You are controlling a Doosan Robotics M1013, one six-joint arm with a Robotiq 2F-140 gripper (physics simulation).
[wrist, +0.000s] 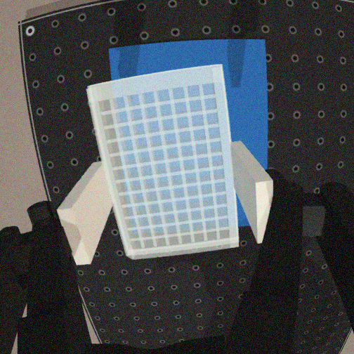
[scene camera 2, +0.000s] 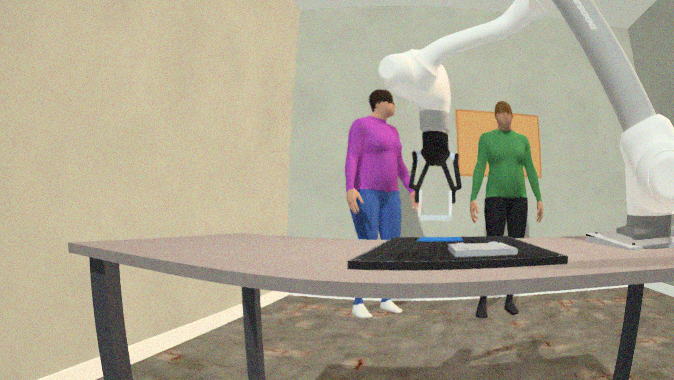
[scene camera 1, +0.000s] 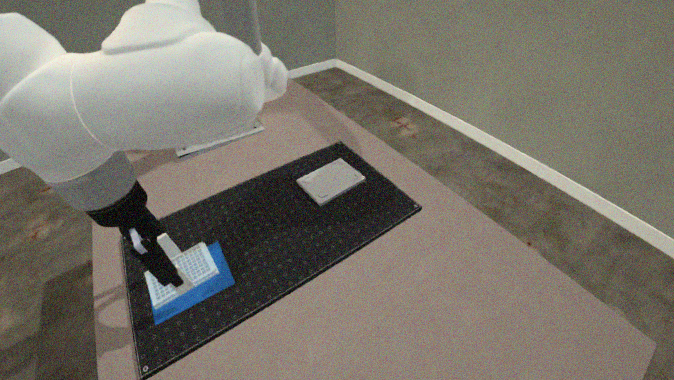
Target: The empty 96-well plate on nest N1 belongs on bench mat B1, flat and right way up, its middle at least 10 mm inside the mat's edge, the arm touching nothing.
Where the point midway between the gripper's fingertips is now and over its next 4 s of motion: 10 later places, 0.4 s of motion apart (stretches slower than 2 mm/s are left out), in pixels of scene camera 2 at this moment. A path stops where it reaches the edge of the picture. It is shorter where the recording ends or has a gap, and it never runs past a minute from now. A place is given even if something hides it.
My gripper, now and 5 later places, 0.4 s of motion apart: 434, 216; 441, 216; 440, 223; 439, 234; 440, 229; 441, 209
